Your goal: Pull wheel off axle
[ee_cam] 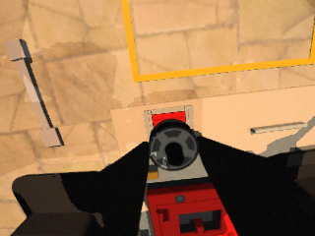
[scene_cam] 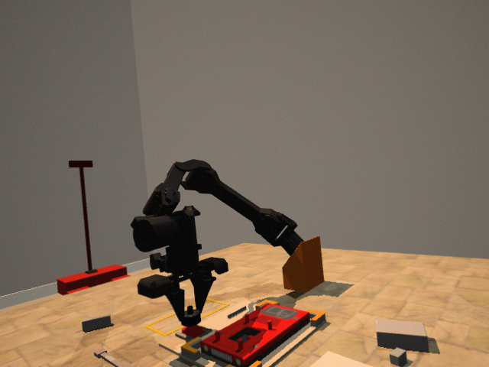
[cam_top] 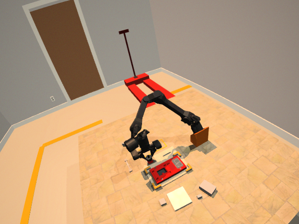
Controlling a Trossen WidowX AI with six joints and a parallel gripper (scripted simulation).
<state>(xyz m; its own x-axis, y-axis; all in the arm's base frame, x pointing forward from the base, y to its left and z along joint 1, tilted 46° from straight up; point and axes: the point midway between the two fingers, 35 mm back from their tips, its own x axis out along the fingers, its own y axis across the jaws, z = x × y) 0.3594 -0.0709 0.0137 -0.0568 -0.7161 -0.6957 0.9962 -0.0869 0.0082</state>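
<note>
The wheel lies right at my gripper tip. The rest, counted from my gripper tip: cream square plate (1 cm behind, 31 cm to the left, 4 cm below); wrench (14 cm ahead, 6 cm to the right, 4 cm below); upright axle (right at my gripper tip).
</note>
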